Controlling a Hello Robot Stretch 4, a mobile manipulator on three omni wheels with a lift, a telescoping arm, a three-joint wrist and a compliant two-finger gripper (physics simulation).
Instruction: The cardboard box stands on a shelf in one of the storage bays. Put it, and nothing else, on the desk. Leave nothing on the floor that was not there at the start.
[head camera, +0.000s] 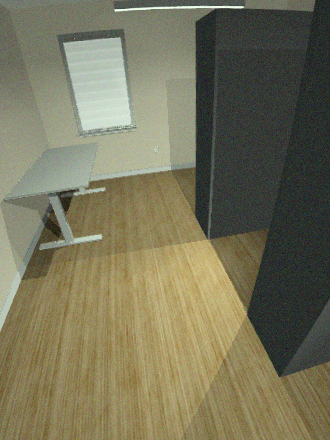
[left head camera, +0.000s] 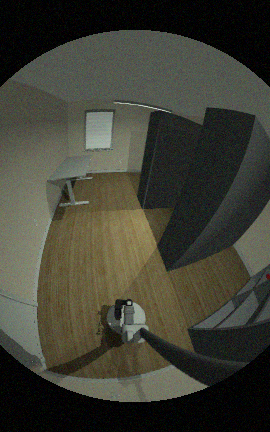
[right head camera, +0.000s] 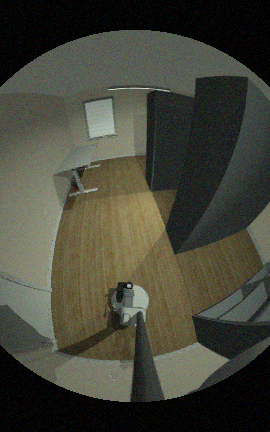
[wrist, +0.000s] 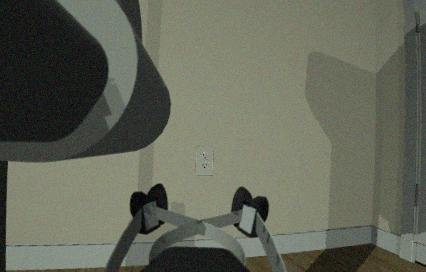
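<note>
A desk (head camera: 65, 168) is visible, and the same desk appears in the left head camera view (left head camera: 73, 166) as well as in the right head camera view (right head camera: 79, 156). The gripper (wrist: 200, 201) can be seen too.
</note>
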